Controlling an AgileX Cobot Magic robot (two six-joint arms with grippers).
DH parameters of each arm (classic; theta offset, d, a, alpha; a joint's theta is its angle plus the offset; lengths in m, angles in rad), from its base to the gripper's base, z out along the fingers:
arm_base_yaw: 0 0.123 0 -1.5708
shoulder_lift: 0.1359 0 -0.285 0
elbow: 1.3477 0 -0.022 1.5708
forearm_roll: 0 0.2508 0 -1.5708
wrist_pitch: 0 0 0.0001 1.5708
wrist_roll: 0 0.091 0 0
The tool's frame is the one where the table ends.
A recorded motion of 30 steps. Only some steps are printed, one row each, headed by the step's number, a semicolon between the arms.
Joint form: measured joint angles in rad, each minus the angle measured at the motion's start. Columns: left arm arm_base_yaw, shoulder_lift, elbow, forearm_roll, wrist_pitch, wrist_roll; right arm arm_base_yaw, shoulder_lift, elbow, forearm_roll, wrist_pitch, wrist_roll.
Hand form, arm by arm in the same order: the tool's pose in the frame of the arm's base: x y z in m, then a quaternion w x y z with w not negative. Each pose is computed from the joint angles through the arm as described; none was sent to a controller.
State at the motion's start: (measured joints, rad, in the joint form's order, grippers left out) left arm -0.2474 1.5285 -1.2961 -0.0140 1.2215 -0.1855; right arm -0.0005 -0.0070 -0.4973 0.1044 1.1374 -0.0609
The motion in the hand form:
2: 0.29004 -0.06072 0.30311 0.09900 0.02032 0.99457 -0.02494; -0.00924 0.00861 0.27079 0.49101 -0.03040 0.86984 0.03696
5: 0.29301 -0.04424 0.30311 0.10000 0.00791 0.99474 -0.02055; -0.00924 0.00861 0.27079 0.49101 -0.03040 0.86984 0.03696
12: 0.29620 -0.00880 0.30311 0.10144 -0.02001 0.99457 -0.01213; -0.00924 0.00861 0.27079 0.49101 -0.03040 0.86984 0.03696
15: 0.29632 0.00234 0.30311 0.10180 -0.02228 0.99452 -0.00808; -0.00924 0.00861 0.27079 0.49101 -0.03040 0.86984 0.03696
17: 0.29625 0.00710 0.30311 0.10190 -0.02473 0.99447 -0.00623; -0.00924 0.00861 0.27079 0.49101 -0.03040 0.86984 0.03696
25: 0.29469 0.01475 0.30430 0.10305 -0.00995 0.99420 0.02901; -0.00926 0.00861 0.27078 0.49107 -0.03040 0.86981 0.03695
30: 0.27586 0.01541 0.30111 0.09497 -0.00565 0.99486 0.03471; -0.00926 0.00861 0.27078 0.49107 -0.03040 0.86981 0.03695
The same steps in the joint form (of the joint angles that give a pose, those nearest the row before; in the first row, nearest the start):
2: 0.0451 0.0000 0.0000 0.0000 0.0000 0.0275; 0.0001 0.0000 0.0000 -0.0001 0.0000 0.0001
5: 0.1016 0.0000 0.0000 0.0000 0.0000 0.0590; 0.0001 0.0000 0.0000 -0.0001 0.0000 0.0001
12: 0.2223 0.0000 0.0000 -0.0019 0.0000 0.1241; 0.0001 0.0000 0.0000 -0.0001 0.0000 0.0001
15: 0.2596 0.0000 0.0000 -0.0009 0.0000 0.1566; 0.0001 0.0000 0.0000 -0.0001 0.0000 0.0001
17: 0.2754 0.0000 0.0000 0.0001 0.0000 0.1671; 0.0001 0.0000 0.0000 -0.0001 0.0000 0.0001
25: 0.2811 -0.0059 0.0025 0.0702 0.0000 0.1854; 0.0000 -0.0002 0.0000 -0.0001 0.0000 0.0000
30: 0.2823 -0.0662 0.0786 0.0817 0.0000 0.1920; 0.0000 -0.0002 0.0000 -0.0001 0.0000 0.0000

